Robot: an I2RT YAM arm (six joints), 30 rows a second.
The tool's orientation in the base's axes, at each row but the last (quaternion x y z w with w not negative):
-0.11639, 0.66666, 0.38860, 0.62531
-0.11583, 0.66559, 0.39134, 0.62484
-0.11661, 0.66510, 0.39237, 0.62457
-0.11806, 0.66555, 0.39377, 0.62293
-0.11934, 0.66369, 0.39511, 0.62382
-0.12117, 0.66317, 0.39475, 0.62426
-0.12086, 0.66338, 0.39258, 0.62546
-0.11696, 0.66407, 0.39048, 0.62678
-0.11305, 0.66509, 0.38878, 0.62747
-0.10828, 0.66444, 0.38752, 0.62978
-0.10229, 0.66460, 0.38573, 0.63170
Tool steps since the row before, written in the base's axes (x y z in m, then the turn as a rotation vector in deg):
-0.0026, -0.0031, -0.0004, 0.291, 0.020, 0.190
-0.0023, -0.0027, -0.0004, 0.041, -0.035, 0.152
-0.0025, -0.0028, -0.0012, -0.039, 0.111, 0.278
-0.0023, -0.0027, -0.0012, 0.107, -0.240, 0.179
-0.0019, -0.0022, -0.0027, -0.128, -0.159, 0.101
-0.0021, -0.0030, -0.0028, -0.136, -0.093, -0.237
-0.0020, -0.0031, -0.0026, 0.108, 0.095, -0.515
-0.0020, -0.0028, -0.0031, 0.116, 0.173, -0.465
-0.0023, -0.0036, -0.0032, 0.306, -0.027, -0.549
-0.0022, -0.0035, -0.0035, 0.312, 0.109, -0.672
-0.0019, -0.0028, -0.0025, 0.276, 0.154, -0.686
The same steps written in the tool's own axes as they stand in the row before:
-0.0002, -0.0006, -0.0040, -0.225, -0.102, 0.246
-0.0001, -0.0005, -0.0035, -0.160, 0.007, 0.020
0.0007, -0.0007, -0.0038, -0.212, 0.204, 0.070
0.0007, -0.0008, -0.0036, -0.266, -0.161, -0.067
0.0021, -0.0012, -0.0031, -0.122, 0.016, -0.192
0.0020, -0.0016, -0.0038, 0.214, -0.061, -0.184
0.0018, -0.0017, -0.0038, 0.487, -0.198, 0.097
0.0023, -0.0017, -0.0036, 0.466, -0.132, 0.159
0.0022, -0.0022, -0.0044, 0.440, -0.419, 0.161
0.0024, -0.0023, -0.0043, 0.599, -0.378, 0.243
0.0017, -0.0017, -0.0035, 0.634, -0.330, 0.243

